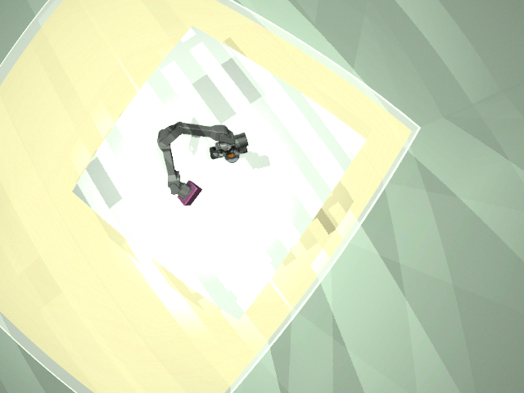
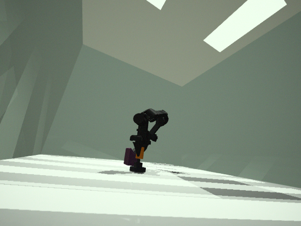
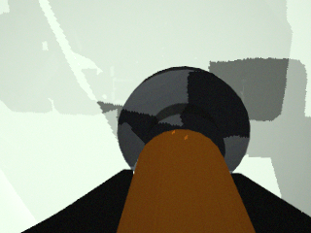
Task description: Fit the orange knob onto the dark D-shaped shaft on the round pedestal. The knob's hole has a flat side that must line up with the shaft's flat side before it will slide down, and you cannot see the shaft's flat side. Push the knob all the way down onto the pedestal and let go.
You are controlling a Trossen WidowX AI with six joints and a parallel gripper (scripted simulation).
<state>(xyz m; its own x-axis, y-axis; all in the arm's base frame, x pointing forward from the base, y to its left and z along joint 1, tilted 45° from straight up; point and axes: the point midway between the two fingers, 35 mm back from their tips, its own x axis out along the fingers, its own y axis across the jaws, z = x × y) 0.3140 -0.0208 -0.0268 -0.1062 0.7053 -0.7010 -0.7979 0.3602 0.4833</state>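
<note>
My gripper tip is 2 cm below the orange knob. Also, from my gripper tip: round pedestal: 4 cm below.
</note>
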